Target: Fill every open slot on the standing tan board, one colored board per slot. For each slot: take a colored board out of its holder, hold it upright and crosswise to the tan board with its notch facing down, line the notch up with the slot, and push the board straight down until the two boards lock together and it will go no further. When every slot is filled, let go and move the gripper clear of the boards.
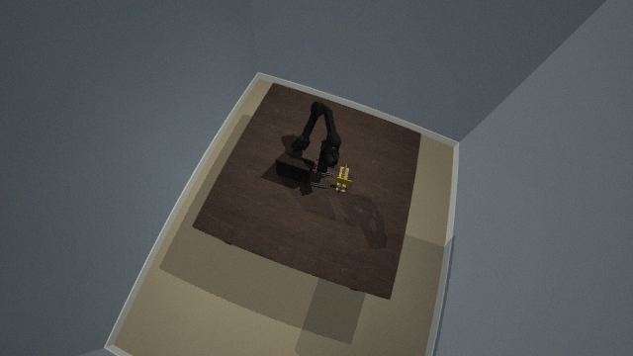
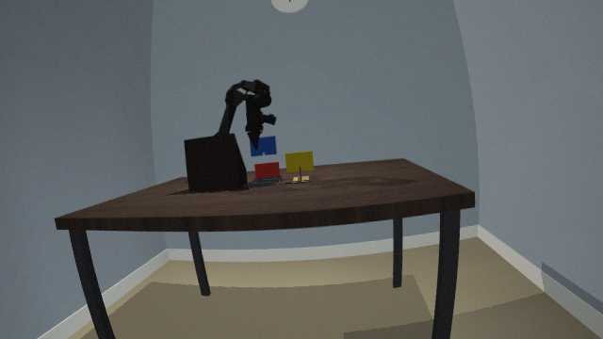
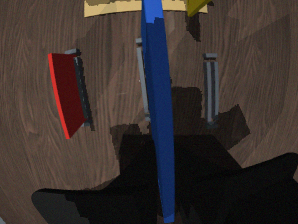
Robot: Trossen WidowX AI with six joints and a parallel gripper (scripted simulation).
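My gripper tip is 16 cm short of the yellow board, 7 cm above it and 6 cm to the left of it. Also, from my gripper tip: red board: 11 cm below, 10 cm to the left, 3 cm ahead; tan board: 16 cm ahead, 10 cm below, 1 cm to the right; blue board: 3 cm ahead.
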